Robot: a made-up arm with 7 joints. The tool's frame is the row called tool.
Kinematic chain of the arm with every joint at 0, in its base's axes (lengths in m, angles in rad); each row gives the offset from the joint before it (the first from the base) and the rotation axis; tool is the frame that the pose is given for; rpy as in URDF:
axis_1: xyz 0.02 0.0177 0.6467 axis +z
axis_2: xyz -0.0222 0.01 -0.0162 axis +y
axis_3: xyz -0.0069 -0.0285 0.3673 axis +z
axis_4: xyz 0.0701 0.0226 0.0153 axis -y
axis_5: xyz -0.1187 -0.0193 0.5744 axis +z
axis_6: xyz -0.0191 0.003 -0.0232 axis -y
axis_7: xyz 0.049 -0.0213 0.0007 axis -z
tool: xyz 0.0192 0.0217 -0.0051 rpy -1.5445 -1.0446 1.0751
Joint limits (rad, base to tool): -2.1..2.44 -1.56..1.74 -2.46..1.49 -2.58..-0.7 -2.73..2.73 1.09..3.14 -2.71..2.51
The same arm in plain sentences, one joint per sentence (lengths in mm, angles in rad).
The arm has seven revolute joints in a row. What follows holds with every joint at zero, and every direction is one of the base frame's.
The first joint is mounted 20 mm along +x and 17.7 mm along +y and 646.7 mm along +z from the base frame's origin and rotates about +z, from -2.1 to 2.44 rad.
The second joint is mounted 22.2 mm along -x and 10 mm along +y and 16.2 mm along -z from the first joint and rotates about +y, from -1.56 to 1.74 rad.
The third joint is mounted 6.9 mm along -x and 28.5 mm along -y and 367.3 mm along +z from the second joint and rotates about +z, from -2.46 to 1.49 rad.
The fourth joint is mounted 70.1 mm along +x and 22.6 mm along +y and 15.3 mm along +z from the third joint and rotates about -y, from -2.58 to -0.7 rad.
The fifth joint is mounted 118.7 mm along -x and 19.3 mm along -y and 574.4 mm along +z from the fourth joint and rotates about +z, from -2.73 to 2.73 rad.
The sixth joint is mounted 19.1 mm along -x and 3 mm along +y and 23.2 mm along -z from the fifth joint and rotates about -y, from 1.09 to 3.14 rad.
The seventh joint is mounted 49 mm along +x and 21.3 mm along -y and 0.7 mm along +z from the sixth joint and rotates about -z, from -2.71 to 2.51 rad.
The tool frame, which is the frame that the pose is given for, is mounted 19.2 mm along +x and 21.7 mm along +y and 5.1 mm along -z from the seventh joint; its axes are the base frame's turned by roll -1.5445, pitch -1.0446 and yaw 1.0751 rad (as in URDF: about the fixed x, then y, then z).

